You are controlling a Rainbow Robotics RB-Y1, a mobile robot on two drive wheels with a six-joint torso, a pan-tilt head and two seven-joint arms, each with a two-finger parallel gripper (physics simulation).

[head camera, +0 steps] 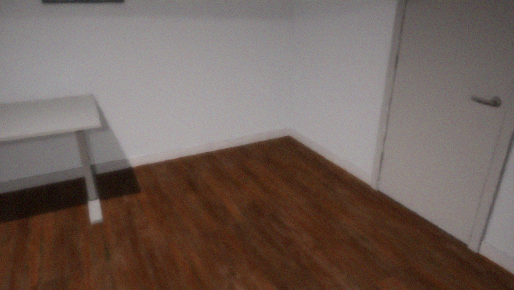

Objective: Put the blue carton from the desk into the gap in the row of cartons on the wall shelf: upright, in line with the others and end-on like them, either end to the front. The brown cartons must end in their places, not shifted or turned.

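Observation:
The right end of a white desk (50,117) shows at the left of the head camera view, standing near the wall. The part of its top that shows bears no carton. A dark edge (82,1) on the wall shows at the top left, cut off by the frame; I cannot tell what it belongs to. The blue carton, the brown cartons and the gap in their row do not show. Neither my left nor my right gripper is in view.
The desk's leg (89,170) stands on the brown wooden floor (240,215). A room corner with a pale baseboard lies at the middle. A closed door (440,125) with a metal handle (487,101) is at the right.

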